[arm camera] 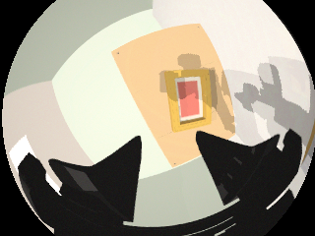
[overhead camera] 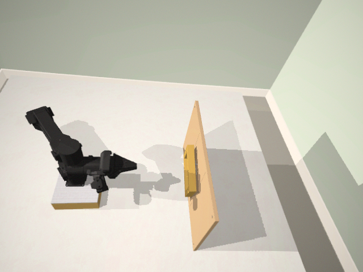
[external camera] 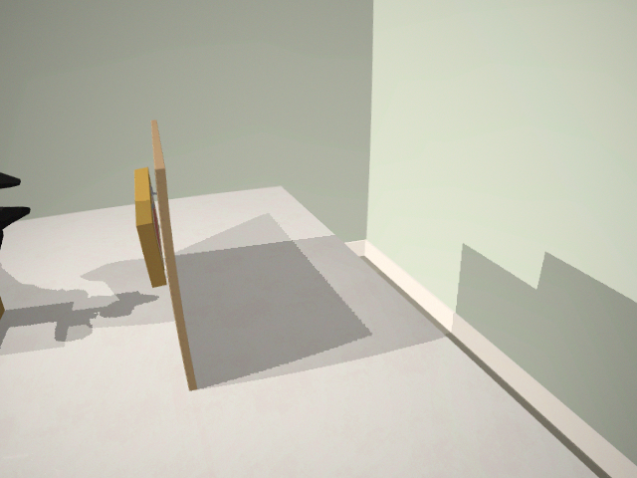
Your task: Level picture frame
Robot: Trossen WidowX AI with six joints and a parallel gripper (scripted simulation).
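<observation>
My gripper tip is now 200 mm short of the yellow picture frame, 90 mm above it and 30 mm to the right of it. The rest, counted from my gripper tip: wall board: 210 mm ahead, 100 mm below, 30 mm to the left.
</observation>
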